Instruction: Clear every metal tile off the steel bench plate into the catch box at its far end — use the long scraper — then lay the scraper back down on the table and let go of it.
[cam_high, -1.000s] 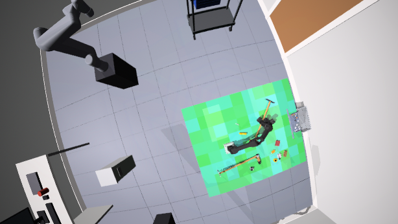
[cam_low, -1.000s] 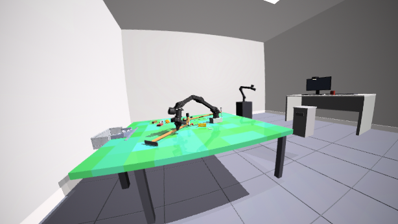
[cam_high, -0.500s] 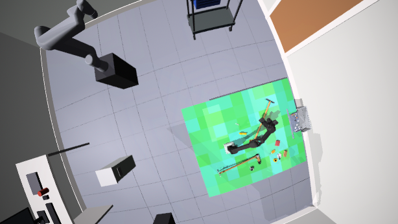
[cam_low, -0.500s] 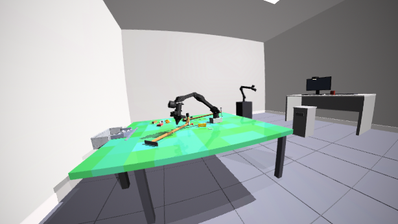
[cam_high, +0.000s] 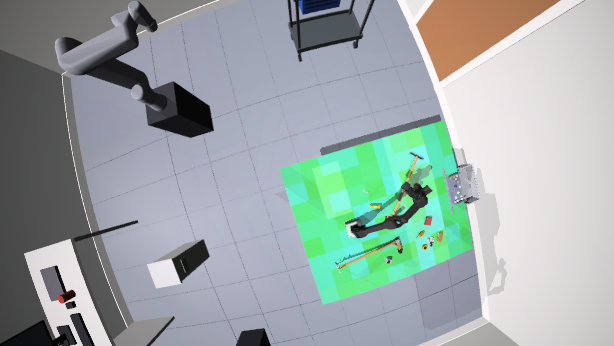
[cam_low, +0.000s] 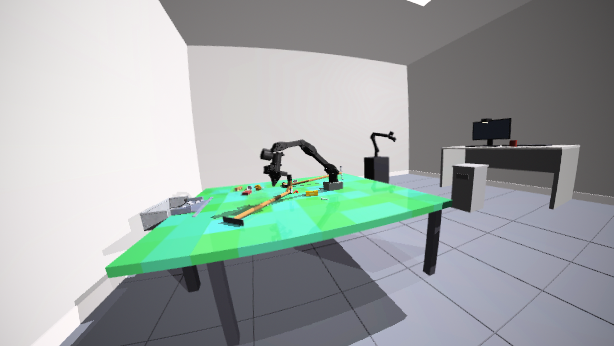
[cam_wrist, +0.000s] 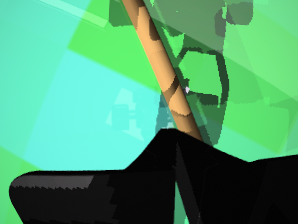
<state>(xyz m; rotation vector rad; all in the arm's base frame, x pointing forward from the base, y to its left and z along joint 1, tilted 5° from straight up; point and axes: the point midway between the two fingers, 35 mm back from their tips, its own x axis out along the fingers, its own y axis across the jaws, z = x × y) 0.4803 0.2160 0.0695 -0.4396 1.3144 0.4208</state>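
My gripper tip is 50 mm above the long scraper and 40 mm short of it. Also, from my gripper tip: red block: 370 mm to the right, 210 mm ahead, 100 mm below; red-handled tool: 260 mm to the right, 180 mm behind, 110 mm below; yellow piece: 270 mm behind, 90 mm below, 80 mm to the right.
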